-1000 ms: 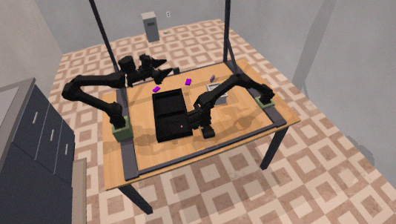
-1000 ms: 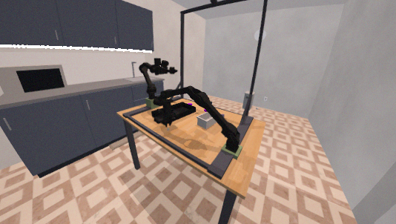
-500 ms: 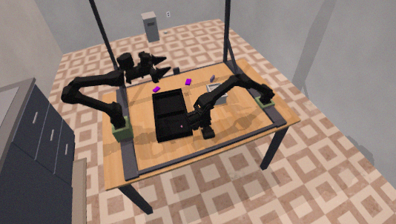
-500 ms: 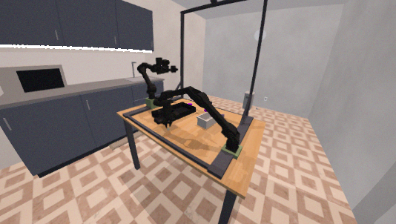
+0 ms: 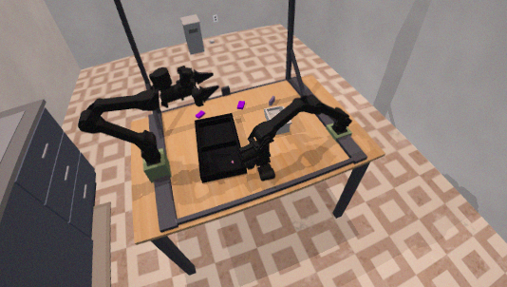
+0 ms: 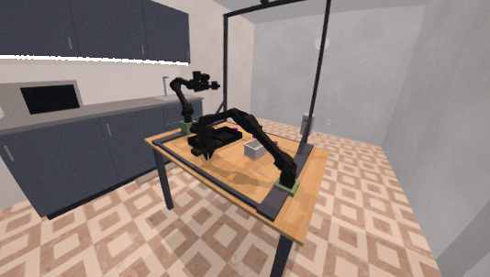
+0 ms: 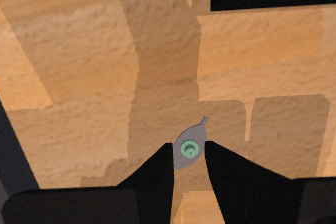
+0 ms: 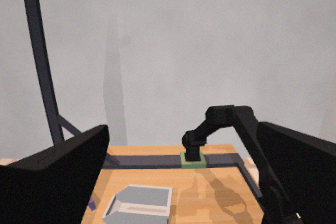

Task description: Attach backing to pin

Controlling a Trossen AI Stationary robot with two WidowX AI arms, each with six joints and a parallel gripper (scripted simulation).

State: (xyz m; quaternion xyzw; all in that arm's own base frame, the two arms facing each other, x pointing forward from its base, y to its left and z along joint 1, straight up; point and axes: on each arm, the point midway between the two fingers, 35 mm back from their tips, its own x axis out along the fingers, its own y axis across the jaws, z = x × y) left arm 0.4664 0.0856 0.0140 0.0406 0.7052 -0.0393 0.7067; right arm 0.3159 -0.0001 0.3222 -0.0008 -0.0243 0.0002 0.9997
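Now: left hand 29 cm past the grey bin and 16 cm to the right of it. From my left hand the other things lie so: black two-compartment tray 20 cm behind, 17 cm to the right, 2 cm below; then silver leaf-shaped pin 1 cm to the right, 3 cm below.
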